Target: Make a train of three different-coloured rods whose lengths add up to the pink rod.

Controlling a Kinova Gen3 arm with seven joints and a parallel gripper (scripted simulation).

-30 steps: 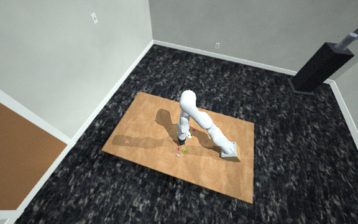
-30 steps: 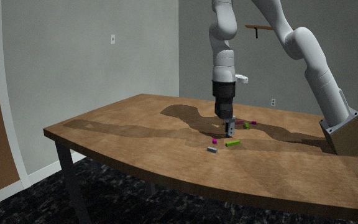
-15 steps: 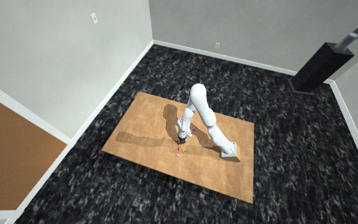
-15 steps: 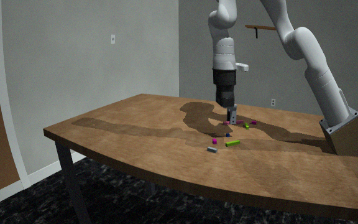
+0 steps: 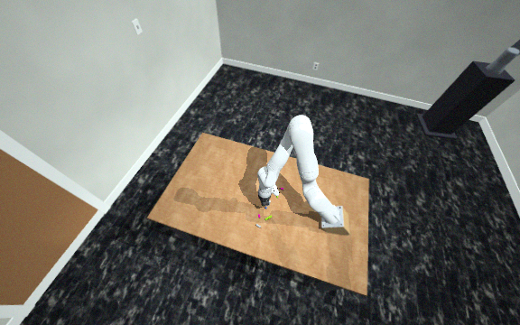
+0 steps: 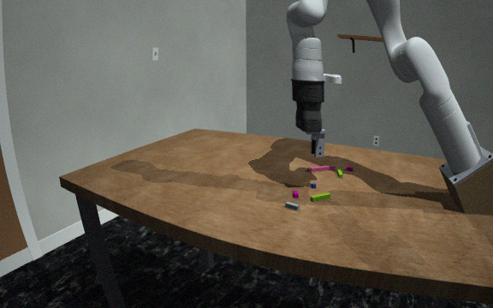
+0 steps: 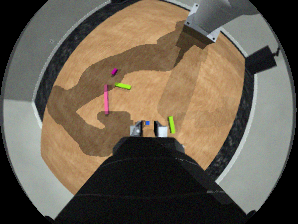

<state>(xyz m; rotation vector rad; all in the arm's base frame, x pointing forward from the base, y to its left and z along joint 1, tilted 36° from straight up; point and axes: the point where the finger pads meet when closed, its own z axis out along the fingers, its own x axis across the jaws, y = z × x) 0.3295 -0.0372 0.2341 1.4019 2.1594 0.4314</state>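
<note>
My hand is 40 mm short of the grey rod, 130 mm to the right of it and 100 mm above it. Round my hand: blue rod: 100 mm below; then pink rod: 10 mm behind, 140 mm to the right, 100 mm below.
</note>
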